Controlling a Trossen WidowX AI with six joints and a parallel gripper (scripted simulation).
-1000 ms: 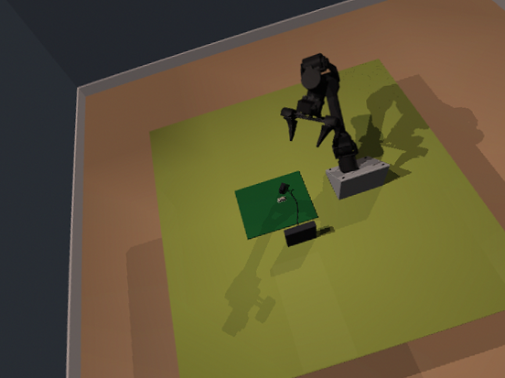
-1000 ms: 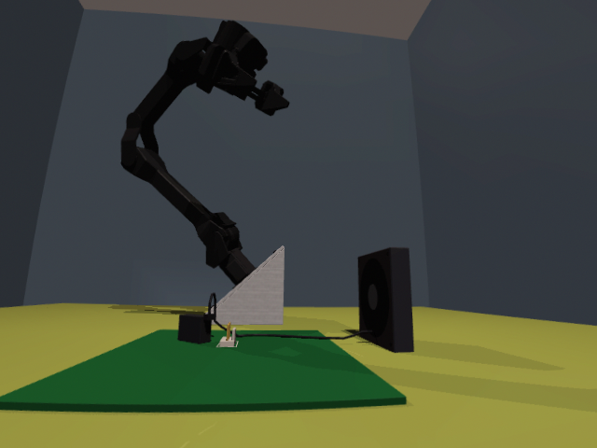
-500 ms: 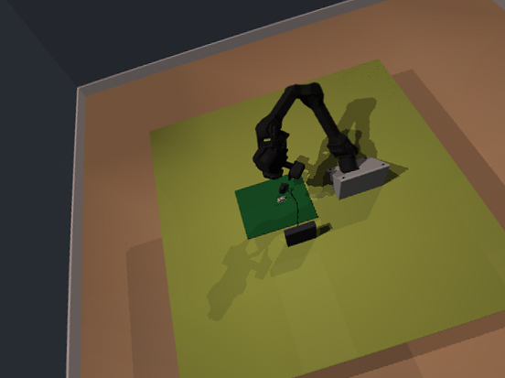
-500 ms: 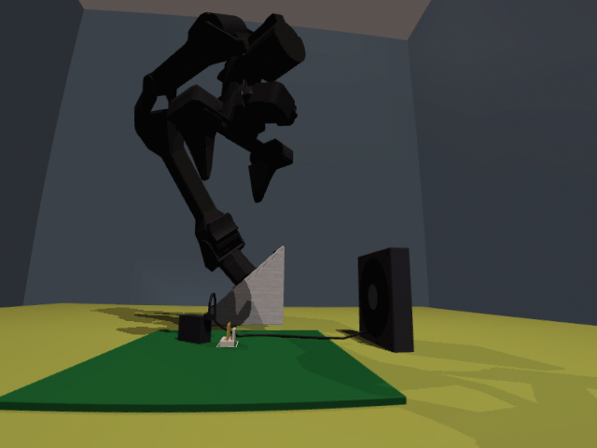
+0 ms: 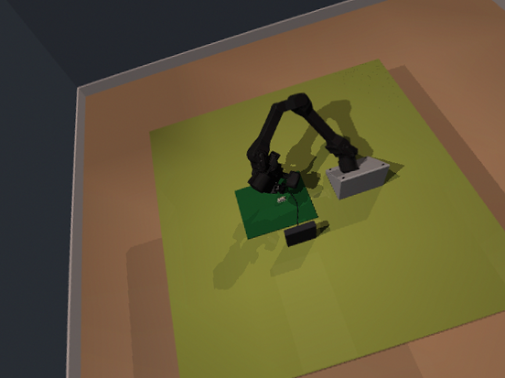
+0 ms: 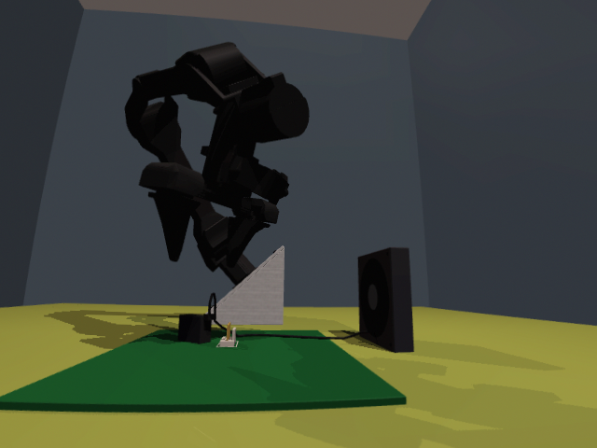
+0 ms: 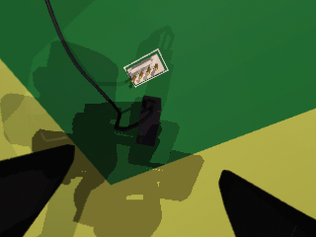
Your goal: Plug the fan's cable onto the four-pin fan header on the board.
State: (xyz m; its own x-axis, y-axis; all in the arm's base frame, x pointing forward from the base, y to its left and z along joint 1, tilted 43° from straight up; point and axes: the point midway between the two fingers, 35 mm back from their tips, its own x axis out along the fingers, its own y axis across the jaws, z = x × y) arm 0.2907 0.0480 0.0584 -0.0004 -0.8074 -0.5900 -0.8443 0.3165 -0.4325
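The black plug is 1 cm behind my gripper tip, 1 cm to the right of it and 8 cm below it. The rest, counted from my gripper tip: black fan (3 cm behind, 22 cm to the left, 4 cm below); then green board (4 cm ahead, 5 cm to the left, 11 cm below); then white four-pin header (1 cm ahead, 4 cm to the left, 10 cm below).
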